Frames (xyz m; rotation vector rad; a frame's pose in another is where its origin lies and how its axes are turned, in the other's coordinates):
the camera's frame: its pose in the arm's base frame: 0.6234 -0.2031 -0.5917 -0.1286 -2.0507 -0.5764
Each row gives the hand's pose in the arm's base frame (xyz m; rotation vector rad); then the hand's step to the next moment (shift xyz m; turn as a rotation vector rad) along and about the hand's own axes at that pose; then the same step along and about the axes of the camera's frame.
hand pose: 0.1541 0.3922 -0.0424 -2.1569 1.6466 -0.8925
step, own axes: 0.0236 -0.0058 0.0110 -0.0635 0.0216 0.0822
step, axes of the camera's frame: -0.0033 -0.0140 -0.0225 -0.0980 0.0117 0.0390
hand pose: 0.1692 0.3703 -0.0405 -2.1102 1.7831 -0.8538
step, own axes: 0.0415 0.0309 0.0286 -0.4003 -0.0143 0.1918
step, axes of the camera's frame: -0.0136 -0.0571 -0.0071 -0.3097 0.2520 0.1945
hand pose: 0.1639 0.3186 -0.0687 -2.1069 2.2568 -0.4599
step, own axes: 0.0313 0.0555 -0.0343 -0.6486 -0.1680 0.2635
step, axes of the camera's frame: 0.0586 -0.0301 0.0300 -0.5060 0.4793 0.1805
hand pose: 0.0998 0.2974 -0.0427 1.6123 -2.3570 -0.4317
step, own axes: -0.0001 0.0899 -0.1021 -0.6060 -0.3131 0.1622
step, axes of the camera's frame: 0.1256 0.0503 -0.0138 -0.5361 0.4519 0.0031
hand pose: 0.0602 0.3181 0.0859 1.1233 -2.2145 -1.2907
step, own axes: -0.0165 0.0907 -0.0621 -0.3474 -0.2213 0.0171
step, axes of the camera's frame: 0.0887 0.0426 -0.0517 -0.3309 0.2334 -0.0776
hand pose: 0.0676 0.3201 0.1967 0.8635 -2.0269 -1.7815
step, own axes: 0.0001 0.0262 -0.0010 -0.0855 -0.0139 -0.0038
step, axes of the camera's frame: 0.0244 0.0074 -0.0062 -0.0441 0.0662 -0.0345
